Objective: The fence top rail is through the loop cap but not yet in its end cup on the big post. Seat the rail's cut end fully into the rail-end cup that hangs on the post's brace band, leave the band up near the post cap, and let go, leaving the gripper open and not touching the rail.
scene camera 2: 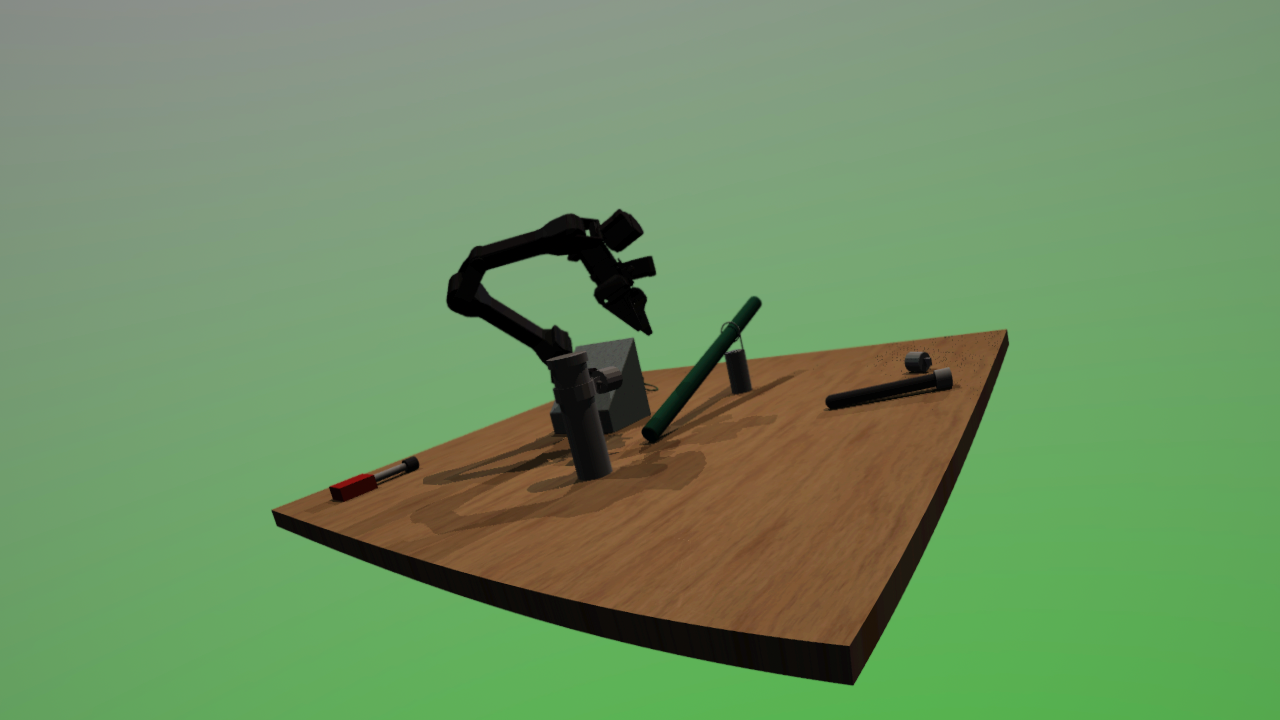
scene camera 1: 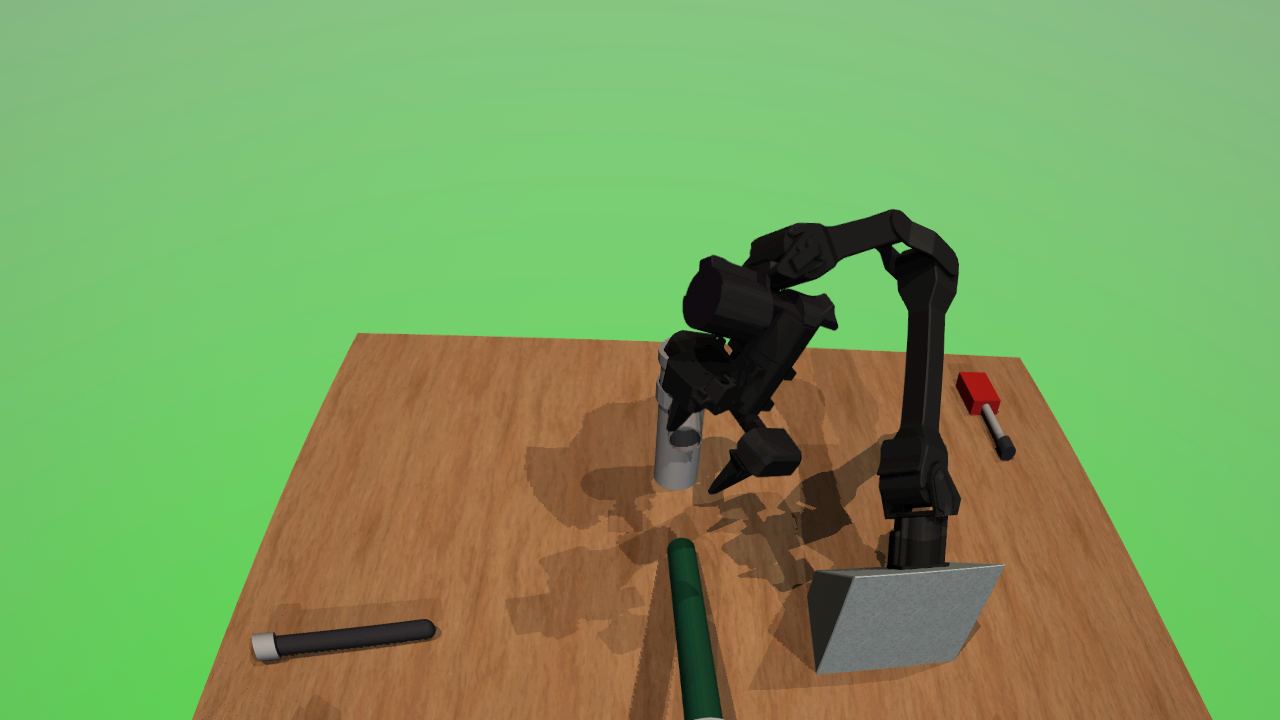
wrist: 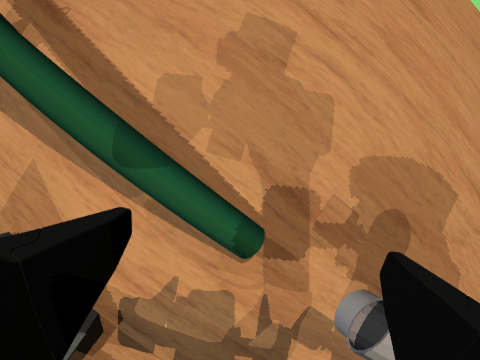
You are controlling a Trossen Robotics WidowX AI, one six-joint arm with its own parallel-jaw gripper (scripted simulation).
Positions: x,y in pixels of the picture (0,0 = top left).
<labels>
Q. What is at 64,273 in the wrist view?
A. My gripper.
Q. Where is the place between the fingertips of my gripper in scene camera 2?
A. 645,332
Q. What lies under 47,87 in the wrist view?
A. A dark green rail.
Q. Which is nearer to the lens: the dark green rail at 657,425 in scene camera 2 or the red-handled tool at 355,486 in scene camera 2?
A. The dark green rail.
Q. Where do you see a post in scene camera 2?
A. At 581,419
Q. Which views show the red-handled tool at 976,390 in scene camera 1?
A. Scene camera 2 and scene camera 1 only.
</labels>
